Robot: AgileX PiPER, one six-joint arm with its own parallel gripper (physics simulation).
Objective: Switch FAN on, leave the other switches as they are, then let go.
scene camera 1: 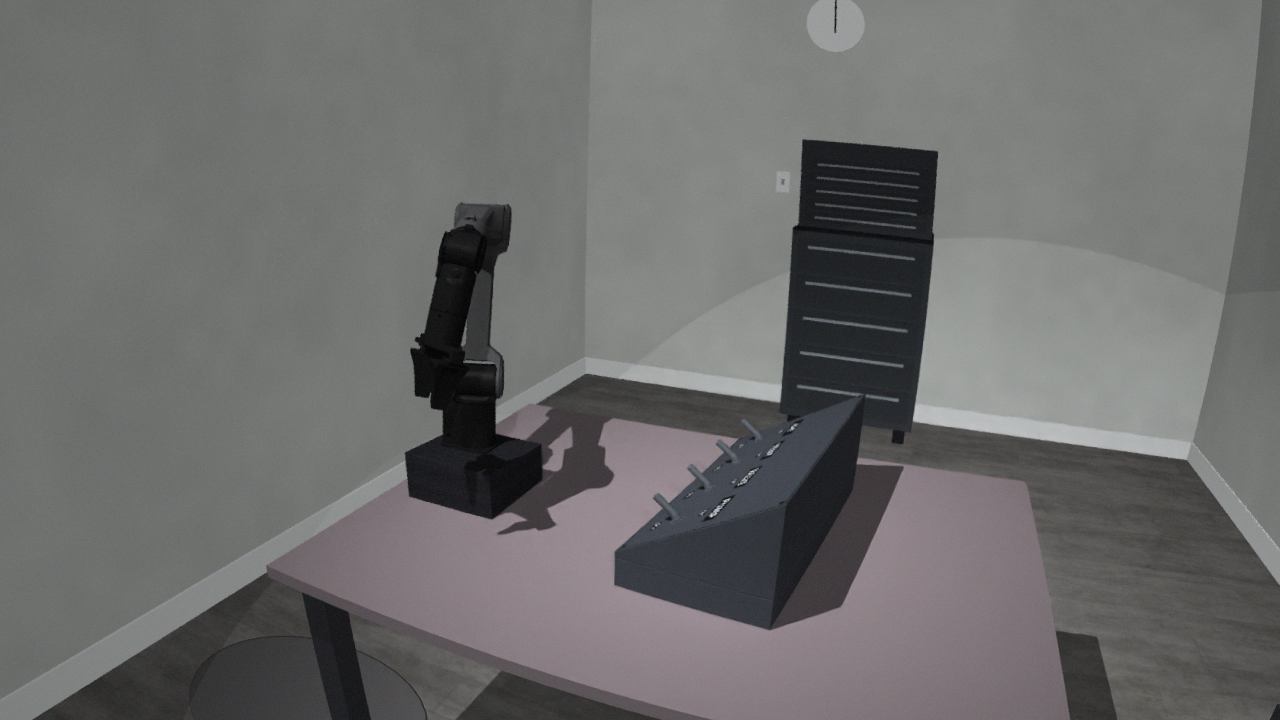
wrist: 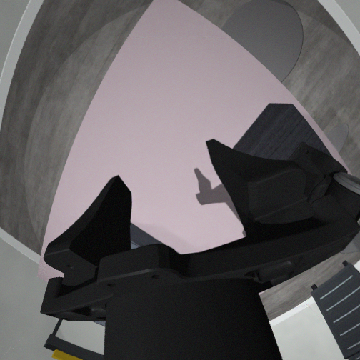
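Note:
A dark blue-grey sloped switch panel point(scene camera 1: 707, 582) stands on the pink table point(scene camera 1: 537, 591) point(wrist: 150, 90). Several grey toggle levers stand in a row on its slope, among them the nearest lever point(scene camera 1: 666, 506) and the farthest lever point(scene camera 1: 751, 429). All lean toward the arm's side. The labels are too small to tell which one is FAN. A small part of the panel point(wrist: 138, 236) shows behind the left finger in the wrist view. My black gripper point(scene camera 1: 429, 401) point(wrist: 164, 168) is open and empty. It hangs above the arm's base, well apart from the panel and pointing down.
The arm stands on a dark block point(scene camera 1: 474, 479) point(wrist: 280, 130) at the table's left. A dark drawer cabinet point(scene camera 1: 854, 308) point(wrist: 342, 305) stands against the back wall. A round grey disc point(scene camera 1: 304, 685) point(wrist: 272, 40) is beside the table, below its top. A yellow bar point(wrist: 66, 355) shows at the wrist view's lower left.

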